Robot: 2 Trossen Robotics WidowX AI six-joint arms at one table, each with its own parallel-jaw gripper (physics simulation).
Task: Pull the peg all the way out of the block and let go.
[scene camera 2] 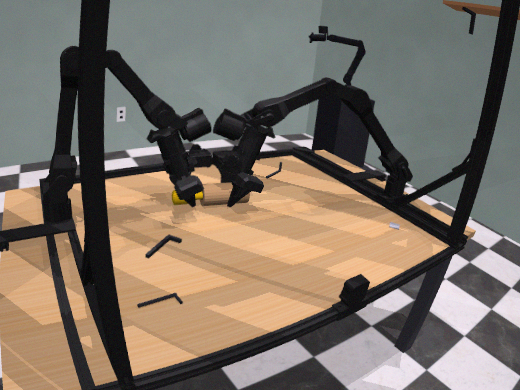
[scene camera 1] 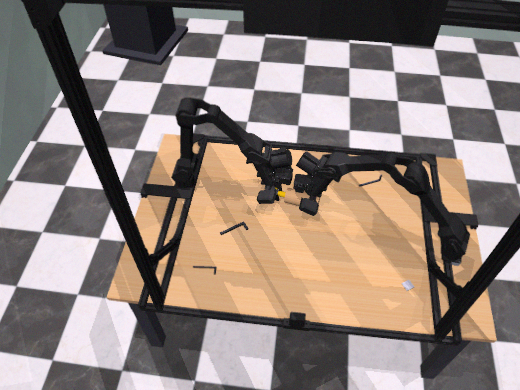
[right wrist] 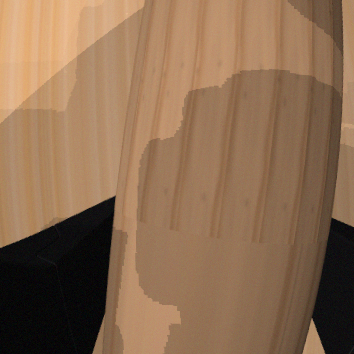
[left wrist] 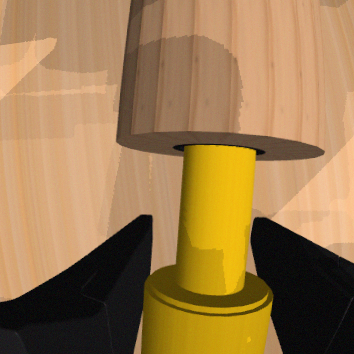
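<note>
There's a yellow peg [left wrist: 207, 294] here, and it's gripped by my left gripper [left wrist: 202, 227]. From the scene cameras I can see that same left gripper [scene camera 1: 279, 196], and here's the left gripper [scene camera 2: 191, 202] again. As for my right gripper [scene camera 2: 224, 201], I can see it too; scene camera 1 also gives me the right gripper [scene camera 1: 302, 203], and the right wrist view has the right gripper [right wrist: 207, 211] in it.
</note>
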